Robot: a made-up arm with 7 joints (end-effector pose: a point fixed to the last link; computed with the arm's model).
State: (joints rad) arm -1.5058 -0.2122 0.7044 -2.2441 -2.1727 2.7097 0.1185
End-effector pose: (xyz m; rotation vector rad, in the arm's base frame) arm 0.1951 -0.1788 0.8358 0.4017 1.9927 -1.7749
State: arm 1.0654 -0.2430 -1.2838 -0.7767 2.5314 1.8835 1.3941
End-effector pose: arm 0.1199 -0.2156 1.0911 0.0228 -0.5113 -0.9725
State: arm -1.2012 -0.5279 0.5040 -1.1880 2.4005 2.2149 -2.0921
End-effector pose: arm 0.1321 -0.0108 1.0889 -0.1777 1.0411 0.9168
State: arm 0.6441 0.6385 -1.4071 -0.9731 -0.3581 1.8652 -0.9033
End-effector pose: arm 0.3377 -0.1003 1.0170 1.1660 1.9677 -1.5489
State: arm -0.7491 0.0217 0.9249 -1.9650 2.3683 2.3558 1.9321
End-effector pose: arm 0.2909 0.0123 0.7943 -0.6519 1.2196 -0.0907
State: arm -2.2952 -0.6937 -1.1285 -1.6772 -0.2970 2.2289 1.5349
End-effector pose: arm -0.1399 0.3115 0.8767 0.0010 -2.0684 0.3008
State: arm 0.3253 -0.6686 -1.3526 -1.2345 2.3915 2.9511 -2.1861
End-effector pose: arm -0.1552 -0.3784 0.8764 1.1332 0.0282 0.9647
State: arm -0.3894 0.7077 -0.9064 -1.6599 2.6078 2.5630 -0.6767
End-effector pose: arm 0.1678 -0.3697 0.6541 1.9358 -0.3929 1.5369
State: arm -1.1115 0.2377 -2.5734 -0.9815 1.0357 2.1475 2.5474
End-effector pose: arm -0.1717 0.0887 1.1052 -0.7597 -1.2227 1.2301
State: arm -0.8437 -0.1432 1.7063 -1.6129 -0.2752 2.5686 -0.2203
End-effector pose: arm 0.2258 0.2184 0.9452 0.0559 2.4286 0.4395
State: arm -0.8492 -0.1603 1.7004 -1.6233 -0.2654 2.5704 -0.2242
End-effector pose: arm 0.2248 0.2200 0.9426 0.0622 2.4295 0.4164
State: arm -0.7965 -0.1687 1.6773 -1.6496 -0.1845 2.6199 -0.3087
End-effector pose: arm 0.2161 0.2258 0.9359 -0.0369 2.4362 0.4631
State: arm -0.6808 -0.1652 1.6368 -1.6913 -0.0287 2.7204 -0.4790
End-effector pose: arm 0.1985 0.2345 0.9248 -0.2283 2.4208 0.5887
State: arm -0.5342 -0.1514 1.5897 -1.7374 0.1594 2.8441 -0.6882
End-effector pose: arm 0.1761 0.2423 0.9109 -0.4209 2.3609 0.7477
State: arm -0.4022 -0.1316 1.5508 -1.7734 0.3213 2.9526 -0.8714
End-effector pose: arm 0.1561 0.2472 0.8980 -0.5463 2.2861 0.8788
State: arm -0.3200 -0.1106 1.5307 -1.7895 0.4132 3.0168 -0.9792
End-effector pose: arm 0.1446 0.2499 0.8902 -0.6051 2.2379 0.9569
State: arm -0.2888 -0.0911 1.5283 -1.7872 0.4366 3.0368 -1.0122
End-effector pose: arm 0.1421 0.2514 0.8883 -0.6273 2.2216 0.9967
